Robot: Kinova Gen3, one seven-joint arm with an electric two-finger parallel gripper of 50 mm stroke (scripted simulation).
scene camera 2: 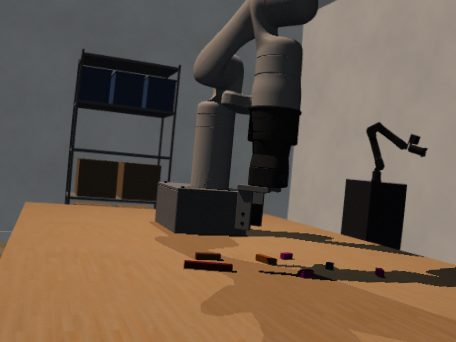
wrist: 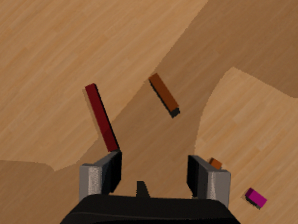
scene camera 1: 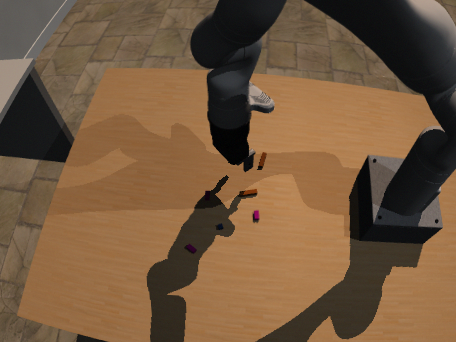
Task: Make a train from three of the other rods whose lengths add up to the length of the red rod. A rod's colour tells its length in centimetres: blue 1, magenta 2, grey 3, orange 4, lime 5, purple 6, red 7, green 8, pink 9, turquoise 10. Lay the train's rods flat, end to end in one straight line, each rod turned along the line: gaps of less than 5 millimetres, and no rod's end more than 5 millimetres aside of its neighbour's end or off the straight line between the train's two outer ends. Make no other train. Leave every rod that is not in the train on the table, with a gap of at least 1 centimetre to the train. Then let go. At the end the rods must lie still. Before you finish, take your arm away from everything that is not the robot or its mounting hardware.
Labels:
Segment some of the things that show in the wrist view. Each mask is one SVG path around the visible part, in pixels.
My gripper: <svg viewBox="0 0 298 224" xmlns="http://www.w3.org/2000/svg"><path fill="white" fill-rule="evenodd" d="M60 223L241 224L228 210L231 173L227 170L216 169L198 155L188 155L187 185L193 196L198 197L198 199L106 195L113 193L121 181L122 152L111 152L94 164L84 163L80 166L79 203Z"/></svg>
A red rod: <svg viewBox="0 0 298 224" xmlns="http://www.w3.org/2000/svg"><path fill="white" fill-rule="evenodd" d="M93 83L85 86L106 147L108 152L118 149L119 145L97 86Z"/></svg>

